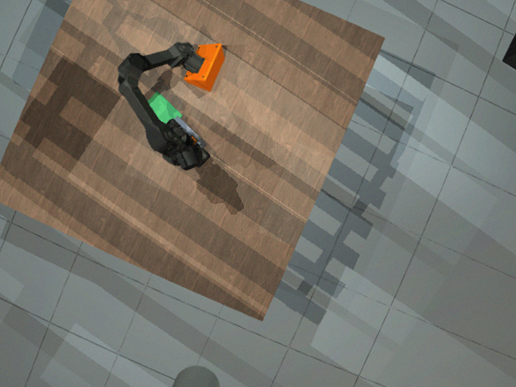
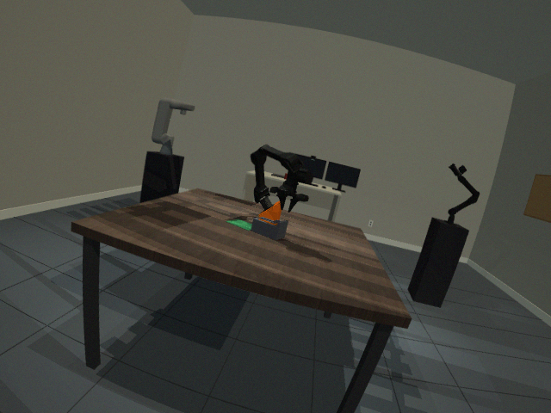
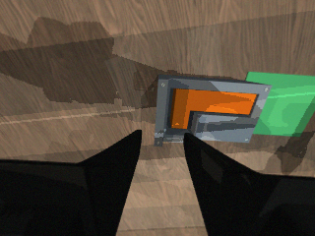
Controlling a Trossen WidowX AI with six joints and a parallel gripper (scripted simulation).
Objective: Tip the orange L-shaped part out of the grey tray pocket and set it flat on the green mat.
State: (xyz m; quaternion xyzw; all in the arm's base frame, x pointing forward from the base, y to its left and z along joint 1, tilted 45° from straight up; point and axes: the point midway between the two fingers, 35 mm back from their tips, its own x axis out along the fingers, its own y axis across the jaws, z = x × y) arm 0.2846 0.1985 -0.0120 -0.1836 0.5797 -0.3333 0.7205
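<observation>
Right now my gripper tip is 90 mm above the orange L-shaped part, 60 mm to the left of it and 20 mm past it. Also, from my gripper tip: green mat (210 mm to the right, 160 mm below, 60 mm behind); then tray (160 mm below, 60 mm to the right, 20 mm behind).
</observation>
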